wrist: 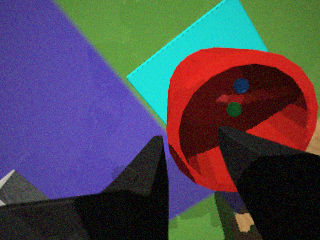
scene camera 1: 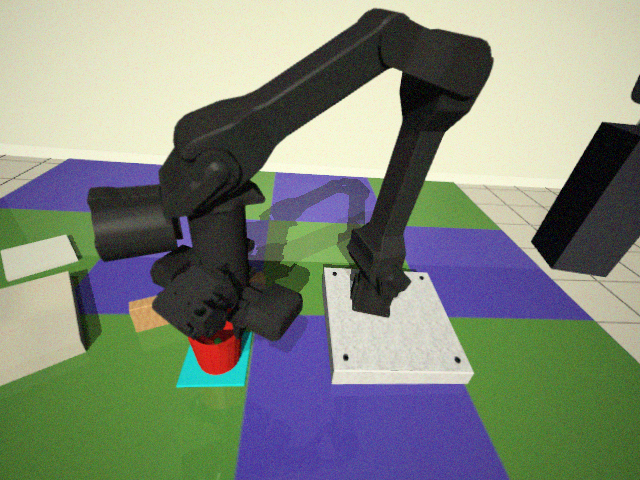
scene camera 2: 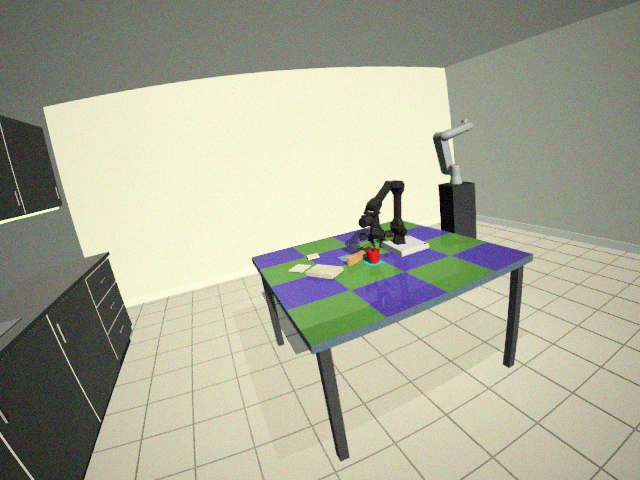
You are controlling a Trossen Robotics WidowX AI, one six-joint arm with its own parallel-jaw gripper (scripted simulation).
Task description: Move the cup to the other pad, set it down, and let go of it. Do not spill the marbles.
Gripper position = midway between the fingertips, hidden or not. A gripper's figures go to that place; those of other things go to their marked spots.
Labels:
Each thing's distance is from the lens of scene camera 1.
gripper (scene camera 1: pixel 230 332): 0.47 m
red cup (scene camera 1: pixel 214 359): 0.48 m
wooden block (scene camera 1: pixel 141 312): 0.57 m
cyan pad (scene camera 1: pixel 191 375): 0.53 m
The marked spots on the red cup and the wooden block are 0.16 m apart.

